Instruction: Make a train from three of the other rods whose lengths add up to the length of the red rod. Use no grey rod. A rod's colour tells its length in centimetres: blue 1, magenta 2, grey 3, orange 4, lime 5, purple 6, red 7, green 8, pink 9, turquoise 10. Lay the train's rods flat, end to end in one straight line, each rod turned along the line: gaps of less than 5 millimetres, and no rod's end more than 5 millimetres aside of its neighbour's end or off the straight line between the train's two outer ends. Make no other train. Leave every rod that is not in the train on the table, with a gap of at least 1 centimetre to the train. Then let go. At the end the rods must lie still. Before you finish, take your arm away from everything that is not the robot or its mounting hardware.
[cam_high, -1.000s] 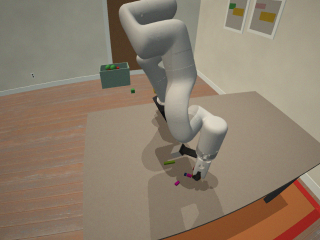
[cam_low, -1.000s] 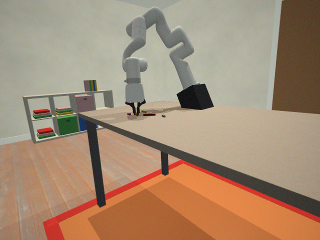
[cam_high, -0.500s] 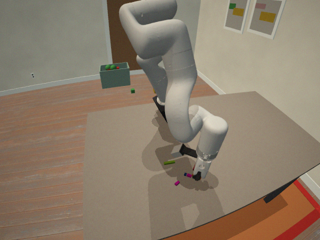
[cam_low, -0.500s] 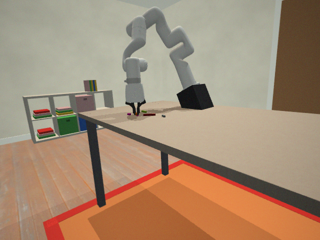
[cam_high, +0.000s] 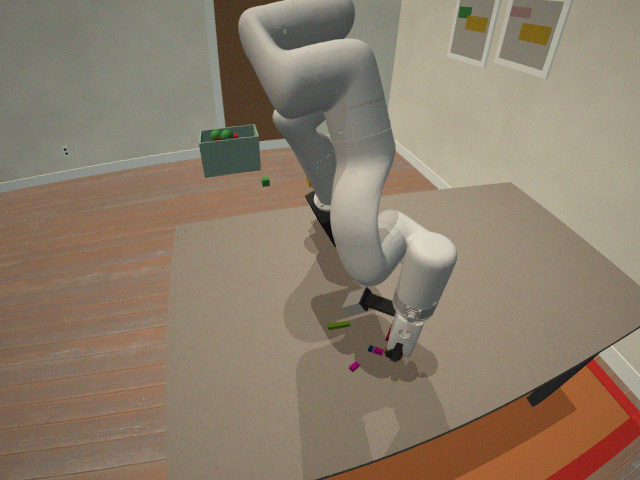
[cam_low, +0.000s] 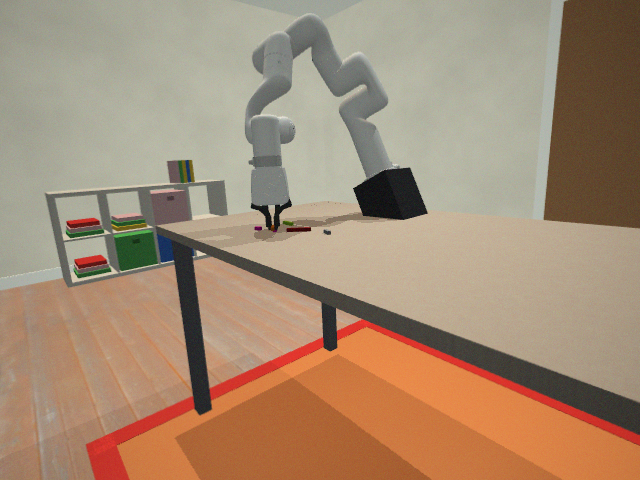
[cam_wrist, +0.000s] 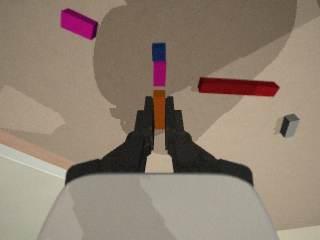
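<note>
Now: hand 30 mm past the blue rod, 40 mm to the left of it and 30 mm above it. Also, from my hand: red rod 70 mm behind, 30 mm to the left, 30 mm below; lime rod 110 mm behind, 90 mm to the right, 30 mm below; orange rod 20 mm below.
</note>
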